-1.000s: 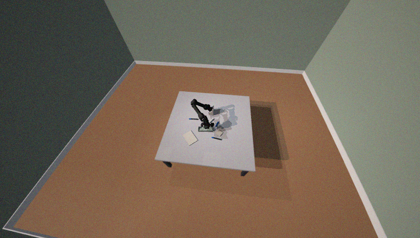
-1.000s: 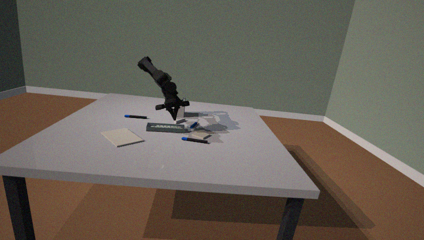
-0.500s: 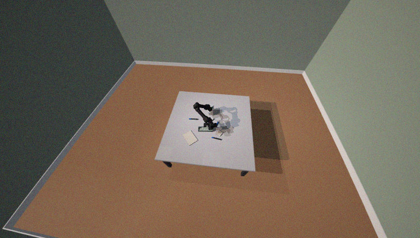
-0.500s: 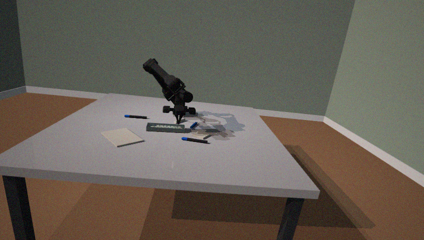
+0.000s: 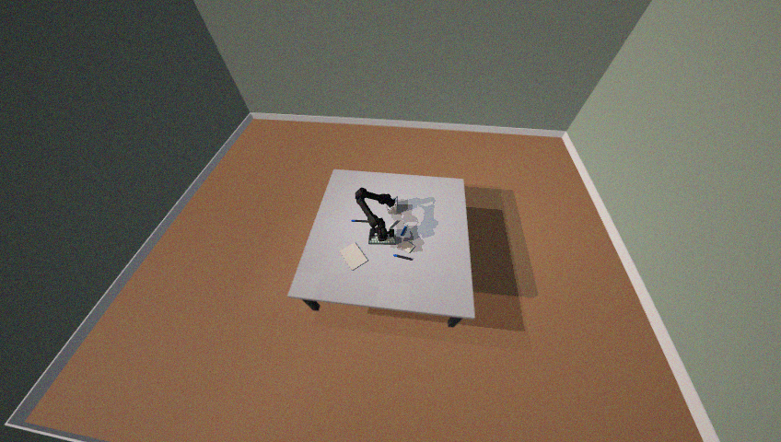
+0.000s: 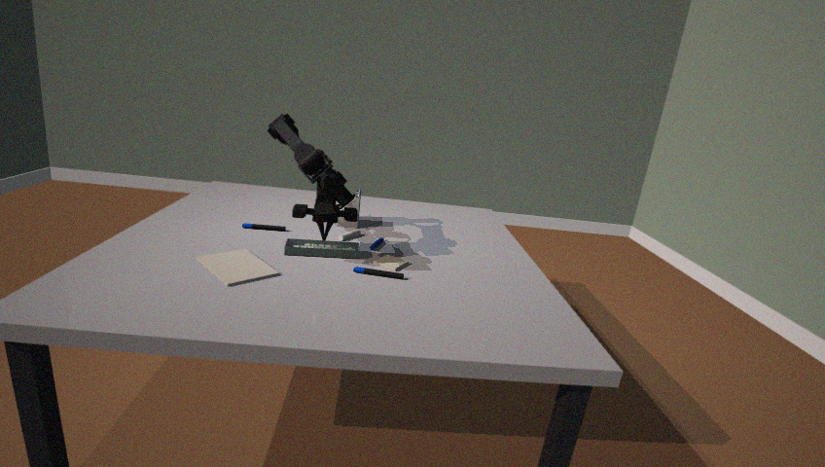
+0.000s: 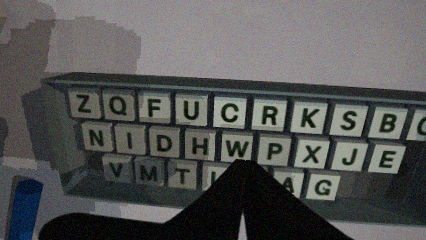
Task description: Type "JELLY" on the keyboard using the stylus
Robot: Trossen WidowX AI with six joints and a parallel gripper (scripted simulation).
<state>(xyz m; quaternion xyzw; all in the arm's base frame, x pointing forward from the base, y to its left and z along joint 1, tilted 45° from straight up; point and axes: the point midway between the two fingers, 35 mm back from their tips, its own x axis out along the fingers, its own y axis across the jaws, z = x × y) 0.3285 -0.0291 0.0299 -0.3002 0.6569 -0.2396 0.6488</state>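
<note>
The stylus lies 170 mm to the left of my gripper tip, 140 mm behind it and 30 mm below it. Also, from my gripper tip: beige notepad (210 mm to the right, 160 mm ahead, 40 mm below); then white cylinder (170 mm behind, 70 mm to the left, 30 mm below).
</note>
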